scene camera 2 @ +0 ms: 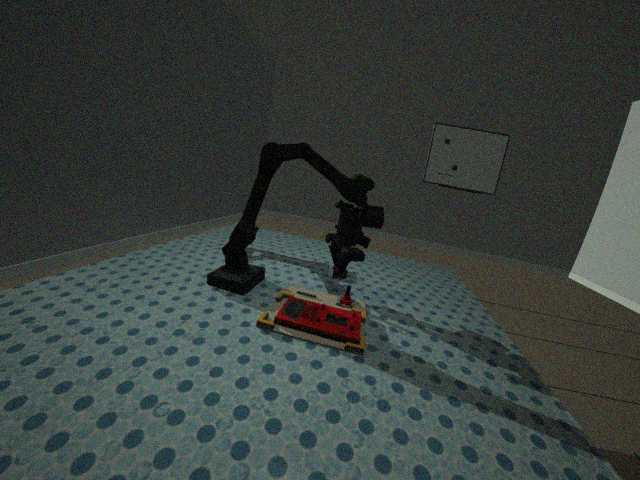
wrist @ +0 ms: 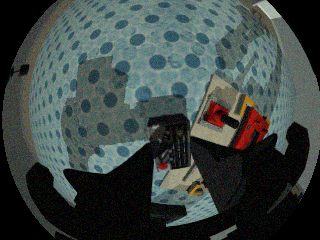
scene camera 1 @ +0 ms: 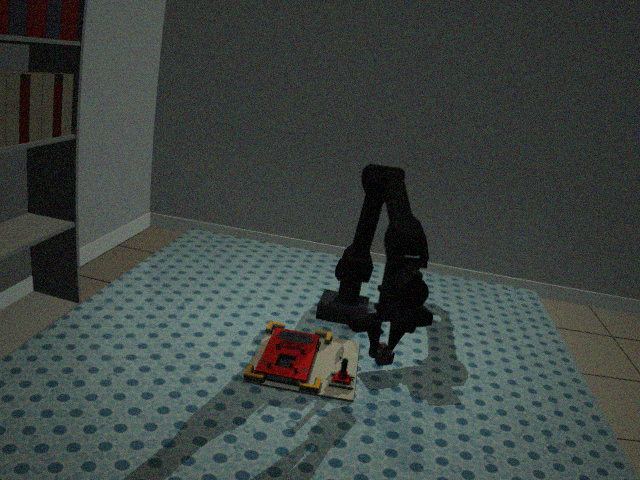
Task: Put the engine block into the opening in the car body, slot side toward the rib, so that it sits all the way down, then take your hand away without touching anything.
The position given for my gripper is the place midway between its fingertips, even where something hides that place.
Observation:
My gripper [scene camera 1: 381, 352] holds an engine block [wrist: 170, 135]. I also see a red car body [wrist: 253, 127] and a cream base plate [wrist: 220, 91].
My gripper shows as well in scene camera 2 [scene camera 2: 338, 271] and in the wrist view [wrist: 170, 143].

